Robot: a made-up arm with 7 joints.
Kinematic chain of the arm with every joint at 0, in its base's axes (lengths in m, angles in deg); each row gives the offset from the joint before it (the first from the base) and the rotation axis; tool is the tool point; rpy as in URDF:
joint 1: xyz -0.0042 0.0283 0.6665 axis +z
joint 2: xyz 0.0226 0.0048 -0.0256 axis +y
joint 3: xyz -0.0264 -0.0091 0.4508 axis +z
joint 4: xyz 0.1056 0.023 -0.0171 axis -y
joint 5: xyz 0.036 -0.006 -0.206 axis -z
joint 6: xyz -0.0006 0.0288 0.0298 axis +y
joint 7: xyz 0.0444 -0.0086 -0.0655 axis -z
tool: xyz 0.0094 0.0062 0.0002 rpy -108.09 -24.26 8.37
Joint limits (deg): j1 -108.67..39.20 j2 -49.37..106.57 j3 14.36..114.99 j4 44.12..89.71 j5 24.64..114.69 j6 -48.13..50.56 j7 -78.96..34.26
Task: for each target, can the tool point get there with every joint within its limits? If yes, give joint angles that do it. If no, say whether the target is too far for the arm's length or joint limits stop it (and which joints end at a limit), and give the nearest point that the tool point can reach.
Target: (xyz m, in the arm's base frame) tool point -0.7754 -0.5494 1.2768
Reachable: no: too far | nearest point -0.5222 -0.0682 0.9539 | short by 0.632 m
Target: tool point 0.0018 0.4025 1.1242
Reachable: yes | joints -25.23 -24.08 78.12 85.64 32.01 -3.17 -4.08
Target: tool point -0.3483 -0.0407 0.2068
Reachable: no: joint limits stop it (at a limit: joint 1, joint 2, joint 3, joint 4) | nearest point -0.0916 -0.2139 0.3113 | short by 0.327 m
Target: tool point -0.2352 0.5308 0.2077
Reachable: no: joint limits stop it (at a limit: joint 1, joint 2) | nearest point 0.0492 0.4362 0.3597 | short by 0.336 m
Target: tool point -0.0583 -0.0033 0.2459
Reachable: no: joint limits stop it (at a limit: joint 1, joint 2, joint 3, joint 4, joint 5) | nearest point -0.0383 -0.1851 0.2978 | short by 0.190 m
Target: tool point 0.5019 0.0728 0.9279
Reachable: yes | joints -38.55 47.12 86.49 76.08 72.82 -1.04 16.99
